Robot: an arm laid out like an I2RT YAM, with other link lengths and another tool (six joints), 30 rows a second.
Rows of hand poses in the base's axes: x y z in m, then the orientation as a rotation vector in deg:
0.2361, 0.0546, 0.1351, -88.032, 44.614, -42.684
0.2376, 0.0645, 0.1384, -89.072, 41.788, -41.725
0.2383, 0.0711, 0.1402, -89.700, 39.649, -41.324
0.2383, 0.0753, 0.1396, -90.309, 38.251, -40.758
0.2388, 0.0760, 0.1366, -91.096, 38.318, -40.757
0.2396, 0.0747, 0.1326, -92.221, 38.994, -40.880
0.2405, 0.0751, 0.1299, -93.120, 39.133, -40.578
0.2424, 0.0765, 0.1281, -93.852, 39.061, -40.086
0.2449, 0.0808, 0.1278, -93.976, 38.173, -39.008
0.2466, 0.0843, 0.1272, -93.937, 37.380, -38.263
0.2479, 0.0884, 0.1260, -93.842, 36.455, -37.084
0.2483, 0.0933, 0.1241, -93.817, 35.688, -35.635
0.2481, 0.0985, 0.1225, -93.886, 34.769, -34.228
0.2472, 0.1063, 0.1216, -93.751, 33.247, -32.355
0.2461, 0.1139, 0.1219, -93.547, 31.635, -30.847
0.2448, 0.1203, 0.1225, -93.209, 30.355, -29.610
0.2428, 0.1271, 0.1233, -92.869, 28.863, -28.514
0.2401, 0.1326, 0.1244, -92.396, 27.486, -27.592
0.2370, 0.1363, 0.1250, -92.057, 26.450, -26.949
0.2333, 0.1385, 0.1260, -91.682, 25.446, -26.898
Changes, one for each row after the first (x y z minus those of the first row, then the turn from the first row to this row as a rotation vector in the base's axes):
0.0015, 0.0099, 0.0033, -0.768, -0.740, 2.523
0.0022, 0.0165, 0.0051, -1.386, -1.521, 4.218
0.0022, 0.0207, 0.0045, -1.835, -1.788, 5.525
0.0027, 0.0214, 0.0015, -2.490, -1.392, 5.569
0.0035, 0.0201, -0.0025, -3.404, -0.550, 5.183
0.0044, 0.0205, -0.0052, -4.014, 0.084, 5.366
0.0063, 0.0219, -0.0070, -4.430, 0.613, 5.776
0.0088, 0.0262, -0.0073, -4.191, 0.684, 6.990
0.0105, 0.0297, -0.0079, -3.948, 0.576, 7.934
0.0118, 0.0338, -0.0091, -3.497, 0.584, 9.212
0.0122, 0.0387, -0.0110, -2.976, 0.856, 10.556
0.0120, 0.0439, -0.0126, -2.584, 1.068, 11.983
0.0111, 0.0517, -0.0135, -1.926, 1.086, 14.060
0.0100, 0.0593, -0.0132, -1.390, 0.844, 15.979
0.0087, 0.0657, -0.0126, -0.807, 0.597, 17.516
0.0067, 0.0725, -0.0118, -0.324, 0.158, 19.112
0.0040, 0.0780, -0.0107, 0.215, -0.363, 20.523
0.0009, 0.0817, -0.0101, 0.580, -0.773, 21.558
-0.0028, 0.0839, -0.0091, 0.742, -1.496, 22.219

